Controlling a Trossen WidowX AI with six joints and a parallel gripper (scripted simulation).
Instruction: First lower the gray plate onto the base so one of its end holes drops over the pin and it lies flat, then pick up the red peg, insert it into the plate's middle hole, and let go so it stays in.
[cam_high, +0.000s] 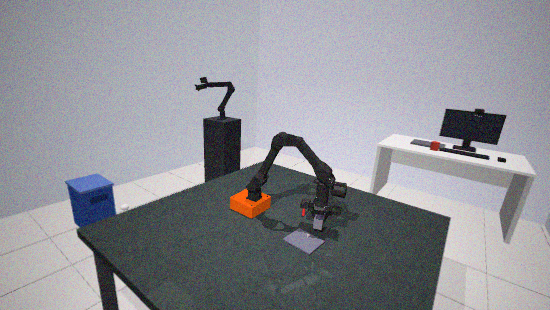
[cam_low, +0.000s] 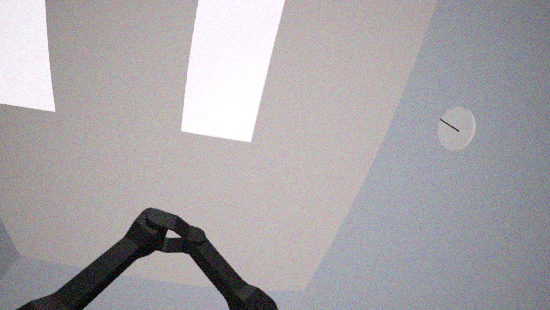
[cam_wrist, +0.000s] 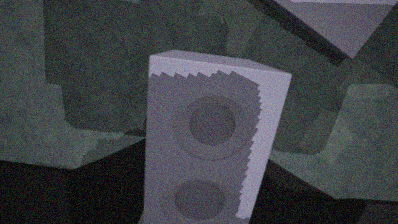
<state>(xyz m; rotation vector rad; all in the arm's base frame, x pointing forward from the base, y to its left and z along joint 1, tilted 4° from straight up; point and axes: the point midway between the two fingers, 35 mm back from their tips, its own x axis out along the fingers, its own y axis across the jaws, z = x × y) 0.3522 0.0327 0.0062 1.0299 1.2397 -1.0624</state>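
The base is 13 cm to the right of my gripper tip, 2 cm below it and 1 cm behind it. The rest, counted from my gripper tip: gray plate (3 cm above); red peg (10 cm behind, 6 cm to the left, 1 cm above).
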